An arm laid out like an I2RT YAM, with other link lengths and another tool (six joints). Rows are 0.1 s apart.
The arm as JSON. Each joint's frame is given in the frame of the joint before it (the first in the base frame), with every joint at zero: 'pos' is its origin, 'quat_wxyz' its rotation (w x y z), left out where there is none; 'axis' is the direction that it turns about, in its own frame. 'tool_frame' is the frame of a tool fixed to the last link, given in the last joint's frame.
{
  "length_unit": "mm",
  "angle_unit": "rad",
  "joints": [
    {
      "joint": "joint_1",
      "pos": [
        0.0,
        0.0,
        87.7
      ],
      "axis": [
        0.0,
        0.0,
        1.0
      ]
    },
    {
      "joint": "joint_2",
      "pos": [
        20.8,
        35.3,
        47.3
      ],
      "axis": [
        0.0,
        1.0,
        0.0
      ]
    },
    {
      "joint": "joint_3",
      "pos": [
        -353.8,
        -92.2,
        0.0
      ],
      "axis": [
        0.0,
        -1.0,
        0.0
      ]
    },
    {
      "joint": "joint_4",
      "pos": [
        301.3,
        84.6,
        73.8
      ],
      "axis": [
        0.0,
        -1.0,
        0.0
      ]
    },
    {
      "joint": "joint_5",
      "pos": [
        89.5,
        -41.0,
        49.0
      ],
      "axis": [
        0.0,
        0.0,
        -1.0
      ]
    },
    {
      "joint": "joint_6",
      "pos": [
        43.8,
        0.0,
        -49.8
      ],
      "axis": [
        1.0,
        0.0,
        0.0
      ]
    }
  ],
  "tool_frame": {
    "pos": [
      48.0,
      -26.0,
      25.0
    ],
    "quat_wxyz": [
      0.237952,
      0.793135,
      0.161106,
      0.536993
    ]
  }
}
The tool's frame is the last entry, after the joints.
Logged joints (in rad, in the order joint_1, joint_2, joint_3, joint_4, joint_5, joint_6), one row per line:
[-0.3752 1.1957 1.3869 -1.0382 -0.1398 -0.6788]
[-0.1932 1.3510 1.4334 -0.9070 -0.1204 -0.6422]
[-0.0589 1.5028 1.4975 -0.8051 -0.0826 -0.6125]
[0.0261 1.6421 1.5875 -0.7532 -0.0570 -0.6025]
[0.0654 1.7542 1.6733 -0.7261 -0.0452 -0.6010]
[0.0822 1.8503 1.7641 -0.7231 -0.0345 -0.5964]
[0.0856 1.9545 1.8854 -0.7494 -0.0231 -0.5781]
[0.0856 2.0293 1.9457 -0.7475 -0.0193 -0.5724]
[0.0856 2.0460 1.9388 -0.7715 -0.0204 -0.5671]
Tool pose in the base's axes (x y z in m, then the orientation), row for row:
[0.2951 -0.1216 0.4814 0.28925 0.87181 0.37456 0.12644]
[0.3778 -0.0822 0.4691 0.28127 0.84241 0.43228 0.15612]
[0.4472 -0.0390 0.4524 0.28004 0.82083 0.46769 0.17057]
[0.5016 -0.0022 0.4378 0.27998 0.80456 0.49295 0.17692]
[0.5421 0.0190 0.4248 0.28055 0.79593 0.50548 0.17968]
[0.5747 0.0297 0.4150 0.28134 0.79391 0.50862 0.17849]
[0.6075 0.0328 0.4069 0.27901 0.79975 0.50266 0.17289]
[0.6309 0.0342 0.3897 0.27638 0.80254 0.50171 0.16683]
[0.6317 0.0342 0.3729 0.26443 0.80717 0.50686 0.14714]
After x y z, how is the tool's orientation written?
As a quaternion, w x y z.
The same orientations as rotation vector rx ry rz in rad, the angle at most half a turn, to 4 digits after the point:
[2.3267 0.9996 0.3374]
[2.2573 1.1583 0.4183]
[2.2008 1.2540 0.4573]
[2.1572 1.3217 0.4744]
[2.1335 1.3549 0.4816]
[2.1272 1.3628 0.4783]
[2.1454 1.3484 0.4638]
[2.1558 1.3477 0.4481]
[2.1814 1.3698 0.3977]

